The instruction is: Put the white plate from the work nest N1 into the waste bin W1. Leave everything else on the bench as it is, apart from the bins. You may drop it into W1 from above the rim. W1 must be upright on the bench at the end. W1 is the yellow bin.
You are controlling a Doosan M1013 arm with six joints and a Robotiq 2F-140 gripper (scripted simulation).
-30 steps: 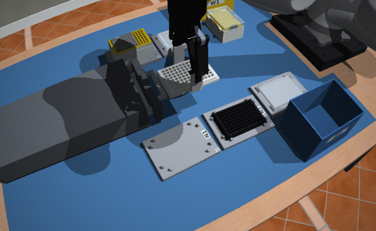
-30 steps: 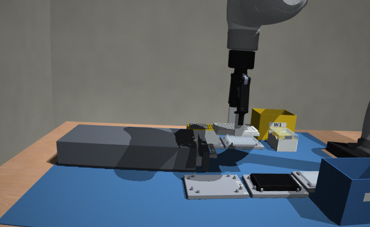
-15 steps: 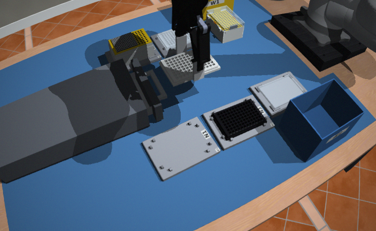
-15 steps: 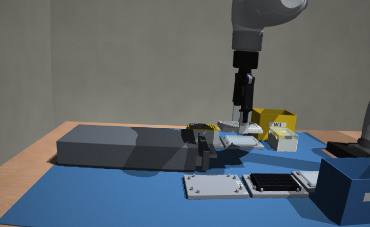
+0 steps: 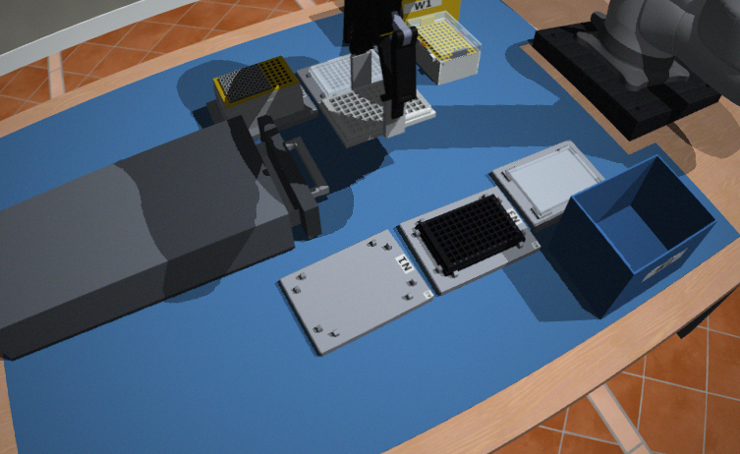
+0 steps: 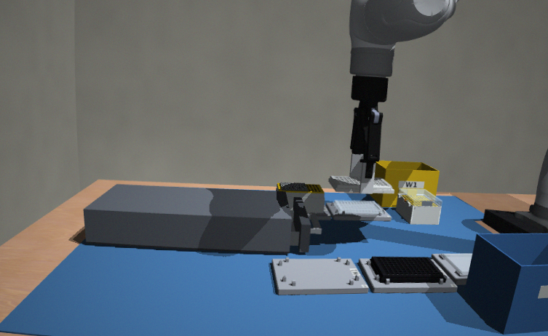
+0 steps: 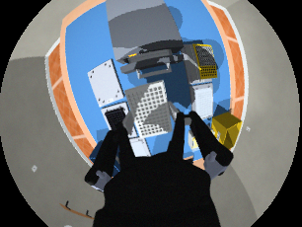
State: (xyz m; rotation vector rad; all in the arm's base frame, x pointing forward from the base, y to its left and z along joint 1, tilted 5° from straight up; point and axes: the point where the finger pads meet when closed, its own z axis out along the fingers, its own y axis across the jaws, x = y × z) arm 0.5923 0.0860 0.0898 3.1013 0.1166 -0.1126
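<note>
Now: hand 22 cm past the yellow bin W1, 37 cm to the left of it and 13 cm above it. Also, from my hand: white plate: 2 cm below; then black plate: 8 cm behind, 15 cm to the left, 15 cm below; then work nest N1: 10 cm ahead, 17 cm to the left, 16 cm below.
</note>
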